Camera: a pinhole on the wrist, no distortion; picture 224 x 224 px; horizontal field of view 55.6 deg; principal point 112.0 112.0 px. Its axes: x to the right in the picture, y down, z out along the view. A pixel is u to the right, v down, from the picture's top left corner.
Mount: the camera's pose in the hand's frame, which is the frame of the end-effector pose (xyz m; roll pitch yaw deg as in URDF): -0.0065 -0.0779 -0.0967 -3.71 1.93 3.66
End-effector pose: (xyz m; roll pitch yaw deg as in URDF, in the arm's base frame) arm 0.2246 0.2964 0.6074 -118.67 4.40 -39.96
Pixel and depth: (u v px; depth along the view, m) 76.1 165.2 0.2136
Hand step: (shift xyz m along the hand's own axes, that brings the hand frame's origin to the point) -0.0397 -0.0127 0.1141
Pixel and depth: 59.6 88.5 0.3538
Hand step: -0.0806 -0.0988 0.2616
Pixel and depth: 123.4 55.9 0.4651
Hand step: 0.0402 -0.1676 0.3743
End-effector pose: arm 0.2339 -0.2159 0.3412 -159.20 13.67 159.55
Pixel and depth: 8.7 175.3 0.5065
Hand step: -0.2472 0.0905 0.4070
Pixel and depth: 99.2 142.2 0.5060
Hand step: -0.0268 0.0255 0.4043
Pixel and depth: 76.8 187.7 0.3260
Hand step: -0.0584 0.0561 0.2227
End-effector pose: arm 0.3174 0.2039 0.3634 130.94 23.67 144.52
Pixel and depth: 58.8 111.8 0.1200
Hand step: -0.0329 -0.0719 0.0240
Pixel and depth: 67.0 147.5 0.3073
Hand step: -0.0658 -0.0104 0.2087
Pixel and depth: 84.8 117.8 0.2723
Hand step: -0.0338 -0.0546 0.1756
